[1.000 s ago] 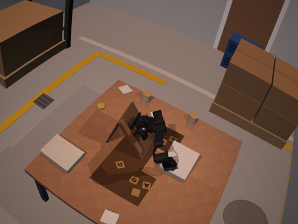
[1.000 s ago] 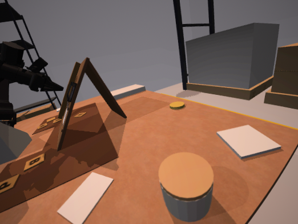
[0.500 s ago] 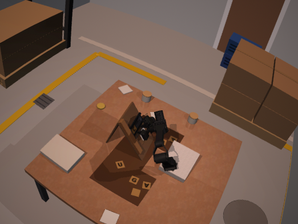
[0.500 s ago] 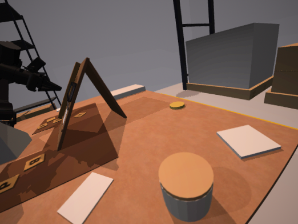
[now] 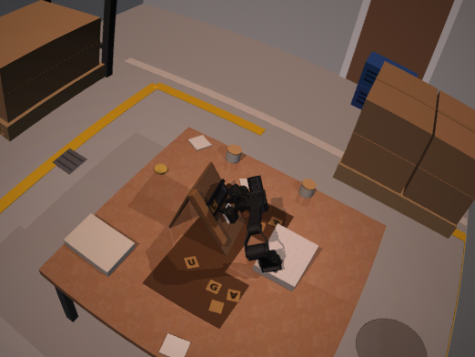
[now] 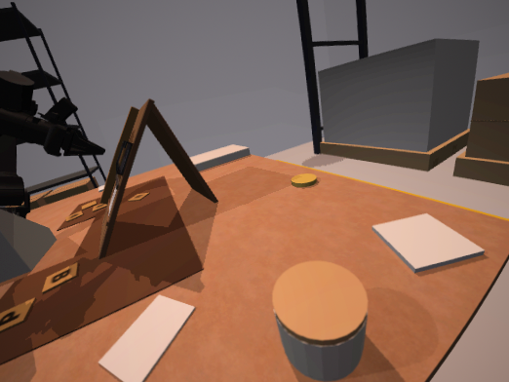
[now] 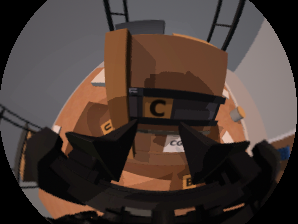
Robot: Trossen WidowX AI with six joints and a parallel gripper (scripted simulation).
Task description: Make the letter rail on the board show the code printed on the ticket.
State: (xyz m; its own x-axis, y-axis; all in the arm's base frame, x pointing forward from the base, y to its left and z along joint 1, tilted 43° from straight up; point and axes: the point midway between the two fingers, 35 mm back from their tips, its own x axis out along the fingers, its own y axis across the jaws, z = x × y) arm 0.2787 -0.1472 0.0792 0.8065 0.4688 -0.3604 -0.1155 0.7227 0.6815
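Right now my gripper tip is 1 cm past the white ticket, 7 cm to the left of it and 10 cm above it. Round my gripper tip: dark mat 11 cm behind, 4 cm to the left, 20 cm below; yellow disc 45 cm ahead, 20 cm to the right, 19 cm below; white card 3 cm ahead, 41 cm to the right, 20 cm below.
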